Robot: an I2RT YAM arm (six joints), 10 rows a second.
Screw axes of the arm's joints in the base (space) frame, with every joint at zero. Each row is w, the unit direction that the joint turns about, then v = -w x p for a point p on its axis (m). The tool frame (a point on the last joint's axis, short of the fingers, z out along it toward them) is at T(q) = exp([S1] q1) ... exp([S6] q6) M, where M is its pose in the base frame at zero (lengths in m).
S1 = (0, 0, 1, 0.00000, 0.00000, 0.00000)
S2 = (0, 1, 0, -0.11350, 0.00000, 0.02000)
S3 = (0, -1, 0, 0.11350, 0.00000, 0.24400)
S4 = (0, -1, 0, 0.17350, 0.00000, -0.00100)
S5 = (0, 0, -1, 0.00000, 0.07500, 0.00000)
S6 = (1, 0, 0, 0.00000, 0.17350, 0.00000)
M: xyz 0.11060 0.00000 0.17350 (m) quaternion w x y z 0.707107 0 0.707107 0
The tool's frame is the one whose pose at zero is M.
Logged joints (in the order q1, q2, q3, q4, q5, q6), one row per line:
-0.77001, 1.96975, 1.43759, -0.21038, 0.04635, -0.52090
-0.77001, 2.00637, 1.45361, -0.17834, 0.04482, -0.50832
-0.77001, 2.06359, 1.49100, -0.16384, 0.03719, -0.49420
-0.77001, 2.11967, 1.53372, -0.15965, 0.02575, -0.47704
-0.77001, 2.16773, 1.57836, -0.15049, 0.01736, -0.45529
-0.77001, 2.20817, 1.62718, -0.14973, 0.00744, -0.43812
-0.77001, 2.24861, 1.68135, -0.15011, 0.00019, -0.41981
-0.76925, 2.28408, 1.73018, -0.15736, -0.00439, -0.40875
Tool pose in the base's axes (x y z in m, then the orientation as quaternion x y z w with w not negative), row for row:
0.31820, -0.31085, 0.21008, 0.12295, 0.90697, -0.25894, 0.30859
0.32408, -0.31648, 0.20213, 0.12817, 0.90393, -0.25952, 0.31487
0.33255, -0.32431, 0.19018, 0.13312, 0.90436, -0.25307, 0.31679
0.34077, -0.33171, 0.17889, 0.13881, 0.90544, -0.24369, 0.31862
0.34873, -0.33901, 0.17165, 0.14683, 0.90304, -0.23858, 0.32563
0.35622, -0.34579, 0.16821, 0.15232, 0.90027, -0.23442, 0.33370
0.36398, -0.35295, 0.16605, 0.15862, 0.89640, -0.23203, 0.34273
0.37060, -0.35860, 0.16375, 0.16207, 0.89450, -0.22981, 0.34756
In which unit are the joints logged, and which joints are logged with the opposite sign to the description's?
The joints are logged in radians. Opposite sign: none.
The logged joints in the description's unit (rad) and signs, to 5 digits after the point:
-0.77001, 1.96975, 1.43759, -0.21038, 0.04635, -0.52090
-0.77001, 2.00637, 1.45361, -0.17834, 0.04482, -0.50832
-0.77001, 2.06359, 1.49100, -0.16384, 0.03719, -0.49420
-0.77001, 2.11967, 1.53372, -0.15965, 0.02575, -0.47704
-0.77001, 2.16773, 1.57836, -0.15049, 0.01736, -0.45529
-0.77001, 2.20817, 1.62718, -0.14973, 0.00744, -0.43812
-0.77001, 2.24861, 1.68135, -0.15011, 0.00019, -0.41981
-0.76925, 2.28408, 1.73018, -0.15736, -0.00439, -0.40875

